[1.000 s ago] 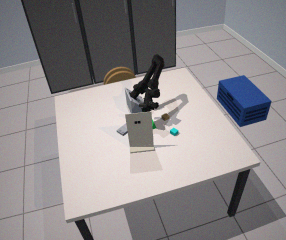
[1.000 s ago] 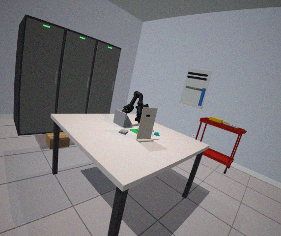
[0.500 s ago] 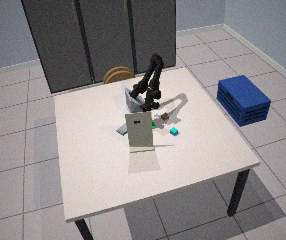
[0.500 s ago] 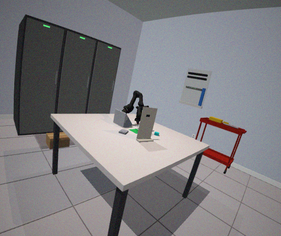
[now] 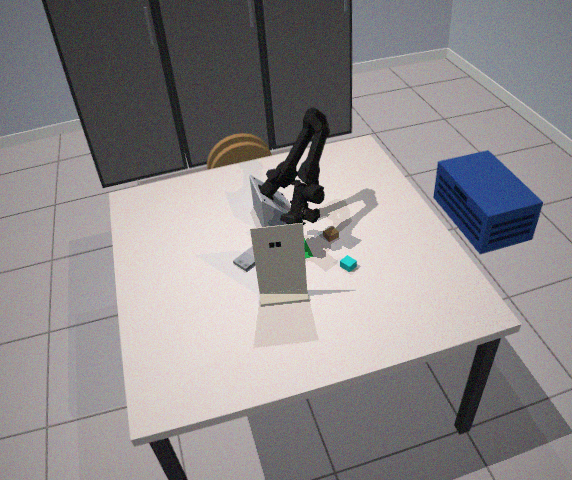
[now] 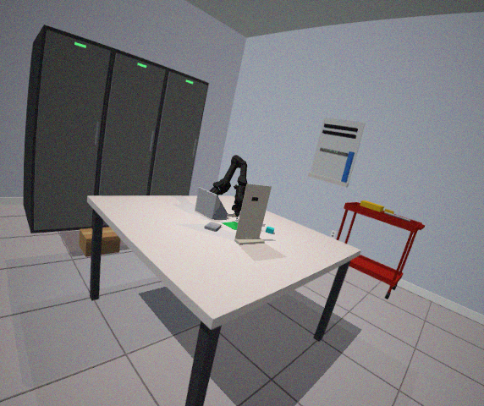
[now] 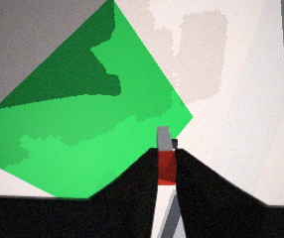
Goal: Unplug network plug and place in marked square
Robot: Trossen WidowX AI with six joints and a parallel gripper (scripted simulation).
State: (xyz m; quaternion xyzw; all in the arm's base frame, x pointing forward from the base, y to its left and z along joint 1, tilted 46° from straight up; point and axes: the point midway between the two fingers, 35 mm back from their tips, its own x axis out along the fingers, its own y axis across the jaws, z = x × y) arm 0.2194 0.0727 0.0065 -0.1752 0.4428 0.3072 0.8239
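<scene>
My gripper tip is now 10 mm past the green marked square and 60 mm above it. The rest, counted from my gripper tip: grey network plug right at my gripper tip; then brown cube 30 mm behind, 160 mm to the left, 50 mm below; then flat grey block 10 mm behind, 170 mm to the right, 50 mm below.
</scene>
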